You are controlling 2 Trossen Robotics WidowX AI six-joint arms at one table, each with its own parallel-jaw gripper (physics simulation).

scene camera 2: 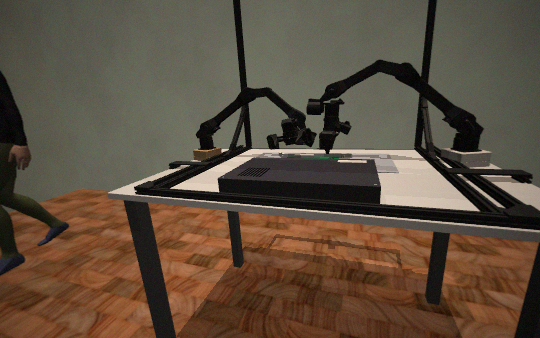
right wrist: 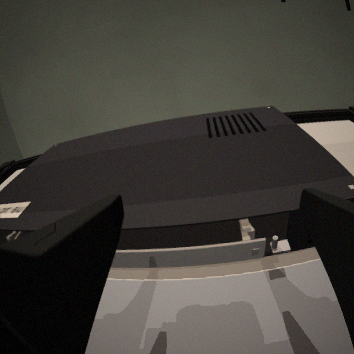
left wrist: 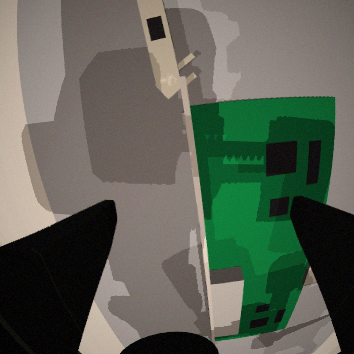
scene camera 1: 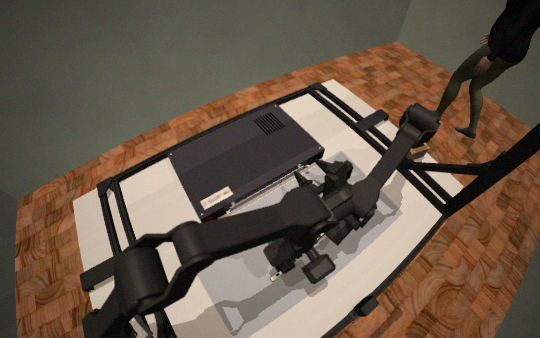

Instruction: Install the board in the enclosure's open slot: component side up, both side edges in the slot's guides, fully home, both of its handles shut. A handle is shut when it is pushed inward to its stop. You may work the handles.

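Places are measured from the left arm's base along level axes (x ahead, y down, z left), in metres.
Pixels of known places: left gripper, fingertip midpoint: [scene camera 2: 329, 151] [left wrist: 206, 208]; right gripper, fingertip midpoint: [scene camera 2: 285, 145] [right wrist: 215, 202] [scene camera 1: 305, 165]; left arm's base, origin of the base link: [scene camera 2: 465, 150] [scene camera 1: 120, 334]; right arm's base, origin of the base link: [scene camera 2: 207, 148].
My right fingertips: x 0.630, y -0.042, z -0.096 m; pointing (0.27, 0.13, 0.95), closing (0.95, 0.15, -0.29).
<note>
For each thing: its top centre in the pictures, then the offset to it from my right fingertips. "spot": a spot on its surface instead. Level surfaces: height alone.
- green board, surface spot: [left wrist: 235, 200] spot: dx -0.182, dy +0.085, dz -0.099 m
- grey mat, its level: dy +0.089 m
- enclosure, middle of its top: [right wrist: 128, 156] [scene camera 1: 245, 152] [scene camera 2: 301, 167] dx -0.035, dy +0.041, dz +0.190 m
- beige handle, middle of its top: [left wrist: 167, 37] [scene camera 1: 278, 272] dx -0.269, dy +0.071, dz -0.098 m
- grey strip, surface spot: [right wrist: 200, 254] spot: dx -0.003, dy +0.072, dz +0.037 m
- beige bracket, surface spot: [right wrist: 246, 229] spot: dx +0.030, dy +0.054, dz +0.028 m
- small peg, surface spot: [right wrist: 275, 242] spot: dx +0.043, dy +0.057, dz +0.009 m
The green board [left wrist: 235, 200] lies component side up on the grey mat [scene camera 2: 387, 165], outside the enclosure [scene camera 1: 240, 155] [scene camera 2: 300, 172] [right wrist: 175, 175]. A beige handle [left wrist: 156, 50] [scene camera 1: 275, 275] at one end of its front strip angles outward; the other end is partly hidden. My left gripper [left wrist: 206, 208] [scene camera 2: 327, 150] points down, open and empty, above the board. My right gripper [right wrist: 215, 202] [scene camera 1: 311, 172] is open and empty, facing the enclosure's dark front opening. A grey strip [right wrist: 200, 254] runs along the opening's lower edge, with a beige bracket [right wrist: 246, 229] and a small peg [right wrist: 275, 242] near one end.
The two arms' wrists are close together over the mat and cover most of the board in scene camera 1. A dark rounded part [left wrist: 170, 345] shows at the bottom of the left wrist view. Black rails [scene camera 2: 320, 200] frame the table. A person [scene camera 1: 520, 35] [scene camera 2: 10, 125] stands beyond the table.
</note>
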